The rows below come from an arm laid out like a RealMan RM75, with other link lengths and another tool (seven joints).
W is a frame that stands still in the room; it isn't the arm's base.
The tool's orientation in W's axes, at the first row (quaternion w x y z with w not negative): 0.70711, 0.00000, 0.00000, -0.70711
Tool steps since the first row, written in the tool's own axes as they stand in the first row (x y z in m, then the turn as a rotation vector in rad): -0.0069, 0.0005, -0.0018, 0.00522, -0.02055, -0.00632; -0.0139, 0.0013, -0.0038, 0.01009, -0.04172, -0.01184; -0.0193, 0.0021, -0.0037, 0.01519, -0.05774, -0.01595; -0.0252, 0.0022, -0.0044, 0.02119, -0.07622, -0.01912; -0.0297, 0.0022, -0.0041, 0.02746, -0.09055, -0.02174; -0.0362, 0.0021, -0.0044, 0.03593, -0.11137, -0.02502; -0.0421, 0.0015, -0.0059, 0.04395, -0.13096, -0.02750; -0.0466, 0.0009, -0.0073, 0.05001, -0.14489, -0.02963
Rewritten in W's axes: 0.0005, 0.0069, -0.0018, -0.02055, -0.00522, -0.00632; 0.0013, 0.0139, -0.0038, -0.04172, -0.01009, -0.01184; 0.0021, 0.0193, -0.0037, -0.05774, -0.01519, -0.01595; 0.0022, 0.0252, -0.0044, -0.07622, -0.02119, -0.01912; 0.0022, 0.0297, -0.0041, -0.09055, -0.02746, -0.02174; 0.0021, 0.0362, -0.0044, -0.11137, -0.03593, -0.02502; 0.0015, 0.0421, -0.0059, -0.13096, -0.04395, -0.02750; 0.0009, 0.0466, -0.0073, -0.14489, -0.05001, -0.02963
